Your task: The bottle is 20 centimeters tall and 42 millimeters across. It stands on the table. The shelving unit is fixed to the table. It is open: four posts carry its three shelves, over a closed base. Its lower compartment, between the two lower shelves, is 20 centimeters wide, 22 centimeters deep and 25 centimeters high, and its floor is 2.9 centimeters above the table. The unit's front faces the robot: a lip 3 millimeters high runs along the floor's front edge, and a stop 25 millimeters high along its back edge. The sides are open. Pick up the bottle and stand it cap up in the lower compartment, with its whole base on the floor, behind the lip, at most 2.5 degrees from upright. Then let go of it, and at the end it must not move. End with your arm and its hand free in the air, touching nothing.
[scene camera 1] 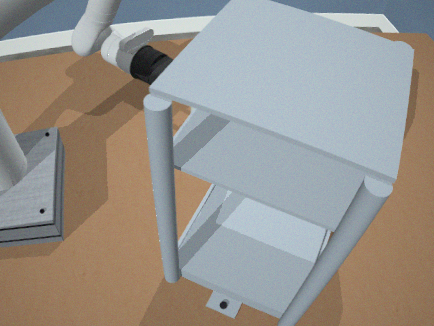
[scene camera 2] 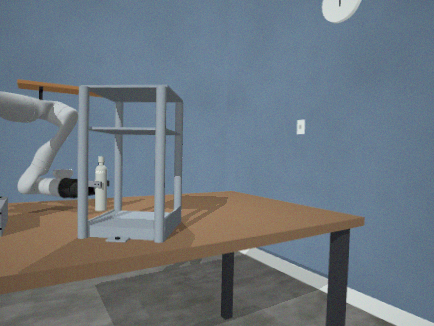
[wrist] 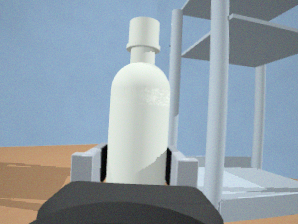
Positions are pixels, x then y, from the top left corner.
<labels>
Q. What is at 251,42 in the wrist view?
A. A shelving unit.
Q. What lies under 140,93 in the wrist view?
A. A white bottle.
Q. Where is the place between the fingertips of my gripper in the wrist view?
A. At 137,157
</labels>
